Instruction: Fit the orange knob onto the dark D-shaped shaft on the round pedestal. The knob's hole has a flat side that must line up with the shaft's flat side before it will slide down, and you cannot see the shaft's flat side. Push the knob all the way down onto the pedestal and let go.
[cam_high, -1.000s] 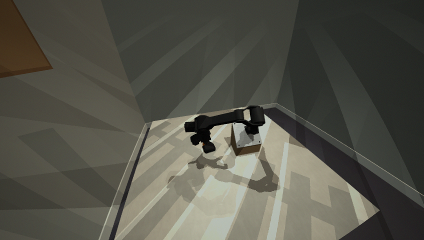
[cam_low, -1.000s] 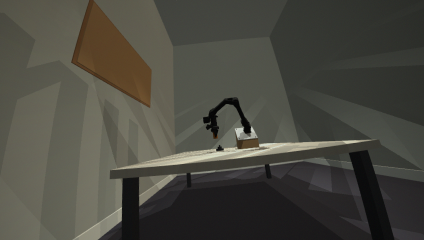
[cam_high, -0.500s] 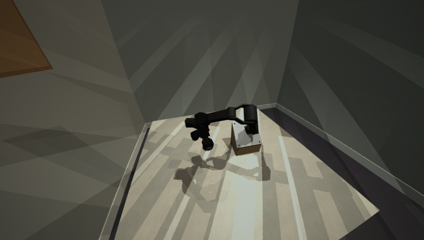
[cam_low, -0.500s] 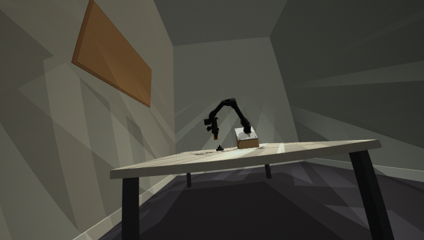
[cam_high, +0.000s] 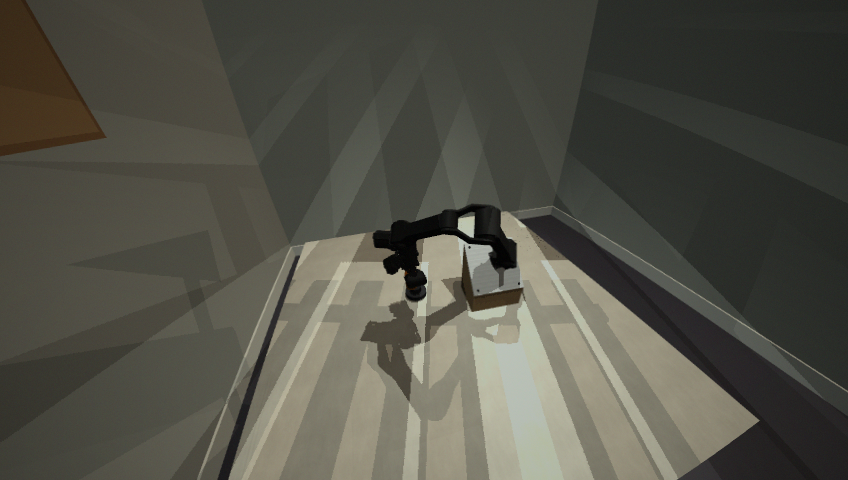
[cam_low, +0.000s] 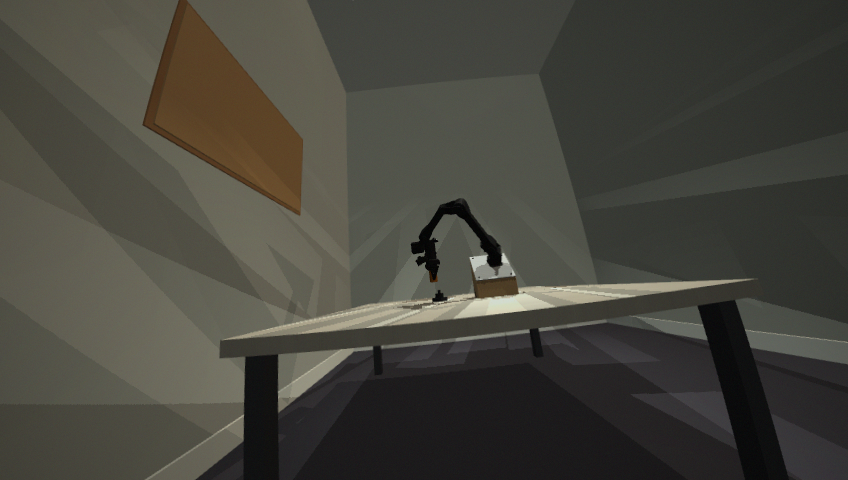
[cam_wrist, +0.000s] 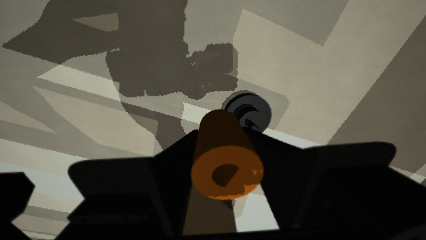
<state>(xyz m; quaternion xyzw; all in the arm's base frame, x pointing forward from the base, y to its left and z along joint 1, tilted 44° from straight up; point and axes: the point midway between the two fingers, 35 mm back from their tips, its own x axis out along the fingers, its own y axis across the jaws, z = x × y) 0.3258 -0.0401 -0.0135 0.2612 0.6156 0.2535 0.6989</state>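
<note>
Right now my gripper tip is 3 cm past the dark round pedestal, 6 cm to the left of it and 8 cm above it. From my gripper tip the other things lie so: orange knob (2 cm above).
</note>
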